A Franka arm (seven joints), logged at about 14 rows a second.
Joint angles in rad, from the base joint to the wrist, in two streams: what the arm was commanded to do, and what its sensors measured. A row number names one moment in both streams.
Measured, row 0: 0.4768 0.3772 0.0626 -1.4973 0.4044 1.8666 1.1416
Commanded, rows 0 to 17: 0.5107 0.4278 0.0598 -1.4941 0.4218 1.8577 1.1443; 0.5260 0.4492 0.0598 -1.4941 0.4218 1.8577 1.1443; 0.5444 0.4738 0.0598 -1.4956 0.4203 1.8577 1.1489; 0.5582 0.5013 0.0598 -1.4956 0.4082 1.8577 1.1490; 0.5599 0.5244 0.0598 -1.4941 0.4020 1.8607 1.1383; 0.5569 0.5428 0.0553 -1.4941 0.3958 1.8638 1.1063; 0.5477 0.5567 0.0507 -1.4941 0.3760 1.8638 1.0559; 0.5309 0.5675 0.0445 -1.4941 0.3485 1.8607 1.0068; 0.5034 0.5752 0.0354 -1.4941 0.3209 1.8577 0.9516; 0.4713 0.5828 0.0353 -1.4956 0.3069 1.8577 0.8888; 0.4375 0.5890 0.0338 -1.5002 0.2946 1.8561 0.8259; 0.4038 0.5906 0.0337 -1.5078 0.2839 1.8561 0.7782; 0.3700 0.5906 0.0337 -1.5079 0.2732 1.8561 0.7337; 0.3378 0.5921 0.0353 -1.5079 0.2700 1.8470 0.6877; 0.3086 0.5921 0.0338 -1.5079 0.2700 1.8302 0.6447; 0.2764 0.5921 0.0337 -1.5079 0.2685 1.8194 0.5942; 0.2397 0.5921 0.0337 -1.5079 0.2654 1.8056 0.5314; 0.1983 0.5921 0.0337 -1.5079 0.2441 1.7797 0.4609
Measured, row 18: 0.2643 0.5966 0.0191 -1.5075 0.2711 1.8207 0.5668
